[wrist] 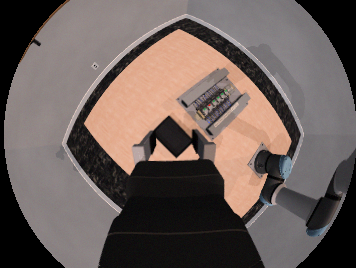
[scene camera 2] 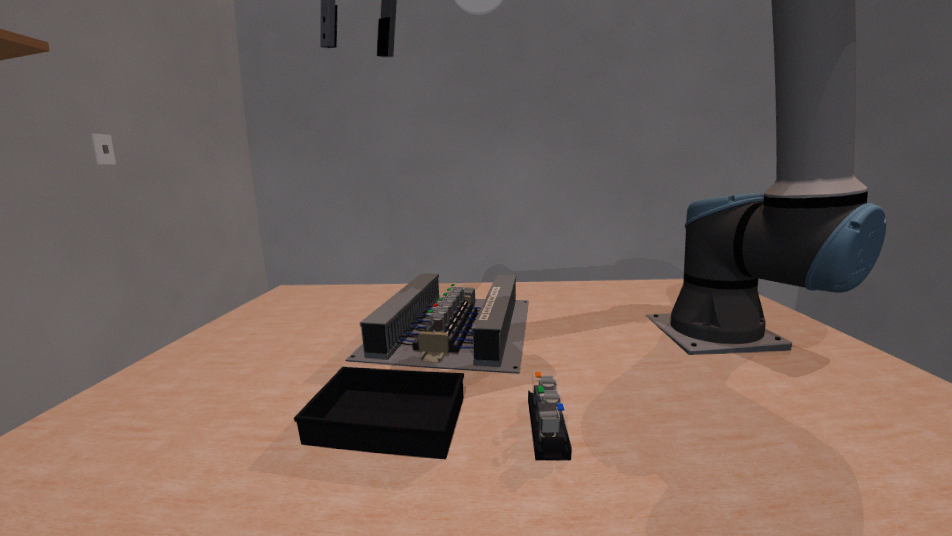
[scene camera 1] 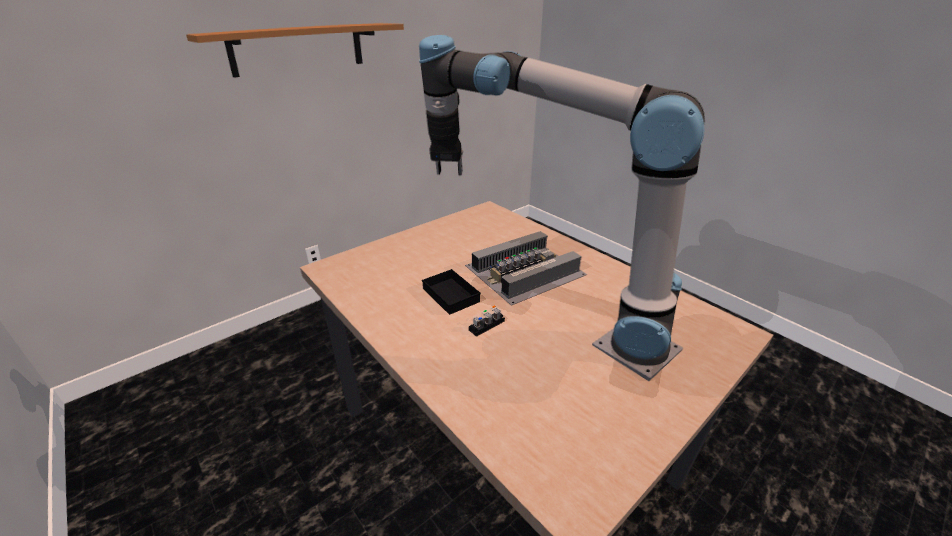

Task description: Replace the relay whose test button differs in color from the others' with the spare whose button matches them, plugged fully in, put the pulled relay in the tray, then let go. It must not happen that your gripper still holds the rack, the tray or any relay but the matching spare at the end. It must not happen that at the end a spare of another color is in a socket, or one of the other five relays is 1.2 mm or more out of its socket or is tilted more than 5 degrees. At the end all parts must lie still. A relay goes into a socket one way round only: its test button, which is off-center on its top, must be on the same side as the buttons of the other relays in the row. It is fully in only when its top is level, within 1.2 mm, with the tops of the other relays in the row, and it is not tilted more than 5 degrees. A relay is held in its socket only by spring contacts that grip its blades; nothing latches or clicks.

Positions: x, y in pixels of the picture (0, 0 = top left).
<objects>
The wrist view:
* my gripper: 173, 137
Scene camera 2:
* black tray: 398, 401
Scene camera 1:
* my gripper: 449, 172
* black tray: 453, 293
</objects>
